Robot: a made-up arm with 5 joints.
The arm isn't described. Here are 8 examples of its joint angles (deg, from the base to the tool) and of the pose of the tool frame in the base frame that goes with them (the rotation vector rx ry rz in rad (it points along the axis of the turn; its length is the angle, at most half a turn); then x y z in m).
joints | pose
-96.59 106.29 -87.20 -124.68 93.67 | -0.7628 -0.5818 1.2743 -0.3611 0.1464 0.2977
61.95 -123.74 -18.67 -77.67 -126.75 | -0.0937 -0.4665 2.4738 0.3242 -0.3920 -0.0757
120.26 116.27 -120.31 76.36 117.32 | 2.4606 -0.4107 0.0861 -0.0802 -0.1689 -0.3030
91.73 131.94 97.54 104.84 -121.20 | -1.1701 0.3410 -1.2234 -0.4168 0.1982 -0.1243
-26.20 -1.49 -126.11 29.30 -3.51 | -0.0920 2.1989 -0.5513 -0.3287 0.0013 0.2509
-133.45 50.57 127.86 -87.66 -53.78 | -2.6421 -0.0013 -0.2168 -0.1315 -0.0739 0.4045
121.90 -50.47 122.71 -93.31 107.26 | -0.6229 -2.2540 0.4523 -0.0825 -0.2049 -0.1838
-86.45 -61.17 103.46 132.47 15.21 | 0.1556 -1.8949 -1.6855 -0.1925 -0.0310 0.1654
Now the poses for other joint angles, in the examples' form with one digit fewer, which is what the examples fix.
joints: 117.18 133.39 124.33 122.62 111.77
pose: -1.870 -1.096 0.990 -0.384 -0.175 0.036
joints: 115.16 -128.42 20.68 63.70 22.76
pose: 0.006 -1.965 0.824 0.011 -0.160 0.307
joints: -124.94 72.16 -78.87 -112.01 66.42
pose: 0.064 -0.364 0.786 -0.027 0.193 0.386
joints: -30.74 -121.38 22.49 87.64 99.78
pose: -0.473 -0.038 -1.718 -0.096 0.327 0.447
